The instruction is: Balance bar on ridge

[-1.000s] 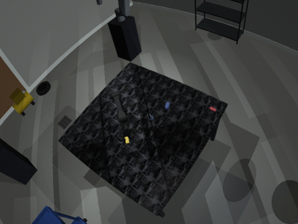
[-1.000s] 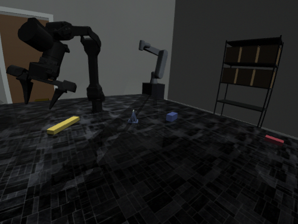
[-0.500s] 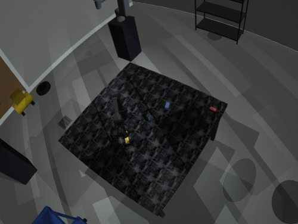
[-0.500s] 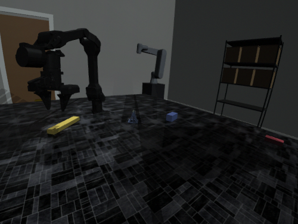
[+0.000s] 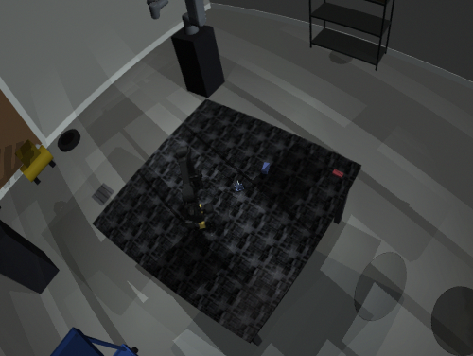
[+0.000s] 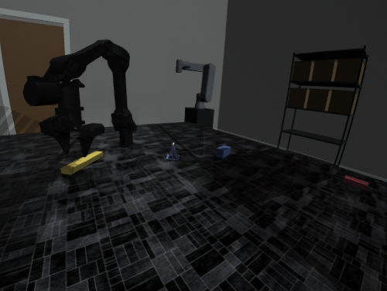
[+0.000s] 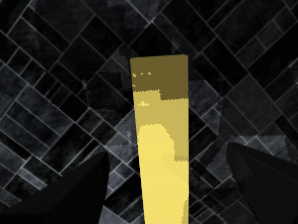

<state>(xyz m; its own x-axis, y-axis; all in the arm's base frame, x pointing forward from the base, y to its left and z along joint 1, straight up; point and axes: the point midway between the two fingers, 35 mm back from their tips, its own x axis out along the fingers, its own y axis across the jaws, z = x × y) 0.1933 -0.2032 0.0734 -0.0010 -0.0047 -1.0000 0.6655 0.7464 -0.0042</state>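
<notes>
The yellow bar is 3 cm below my gripper tip, 2 cm to the left of it and 2 cm behind it. The rest, counted from my gripper tip: red block 70 cm to the left, 55 cm ahead, 3 cm below; blue cube 50 cm to the left, 13 cm ahead, 2 cm below.
</notes>
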